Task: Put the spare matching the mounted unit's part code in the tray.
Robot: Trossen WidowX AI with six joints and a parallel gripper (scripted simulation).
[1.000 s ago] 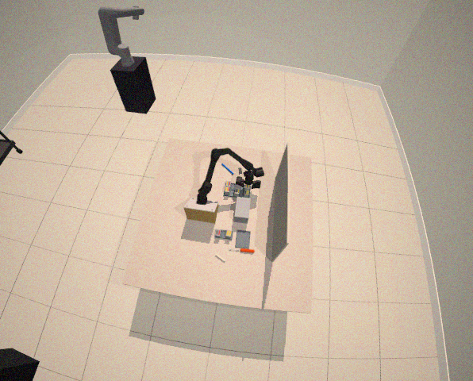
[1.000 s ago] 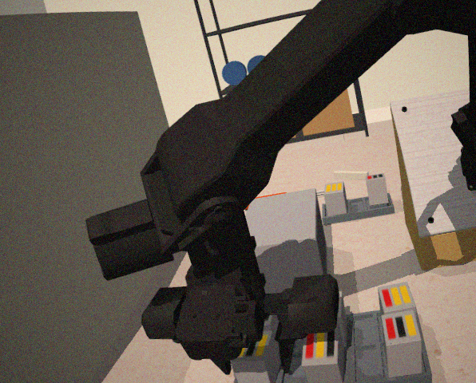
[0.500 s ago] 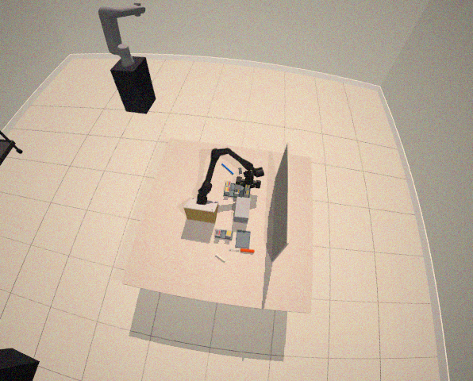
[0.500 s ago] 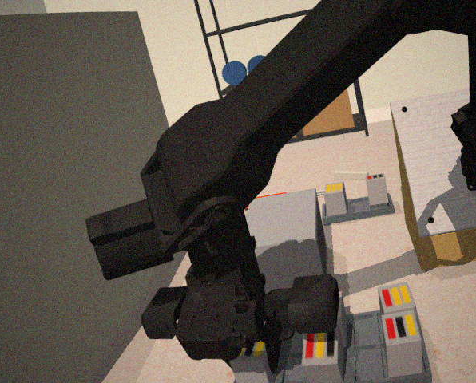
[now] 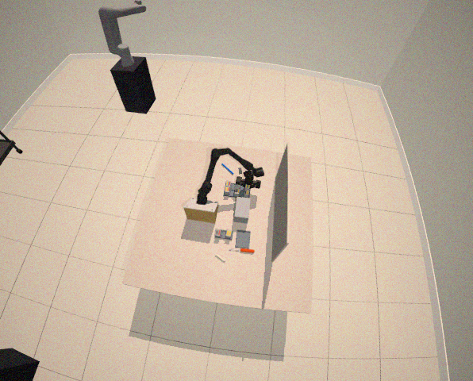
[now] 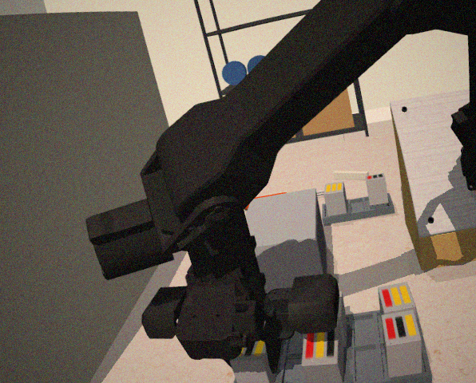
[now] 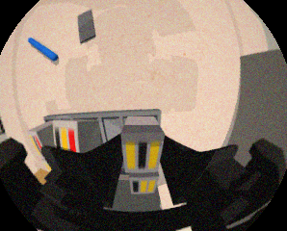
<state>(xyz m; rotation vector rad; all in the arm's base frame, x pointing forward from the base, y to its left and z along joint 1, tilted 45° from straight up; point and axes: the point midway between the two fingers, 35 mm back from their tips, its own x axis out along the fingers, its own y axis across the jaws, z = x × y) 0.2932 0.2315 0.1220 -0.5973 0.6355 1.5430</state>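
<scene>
Now: gripper tip 410 mm to the left of the flat grey tray, 40 mm short of it and 10 mm above it. The rest, counted from my gripper tip: grey mounted unit (200 mm to the right, 30 mm above); grey spare block (20 mm above); blue pen (190 mm behind, 150 mm to the left, 10 mm below).
</scene>
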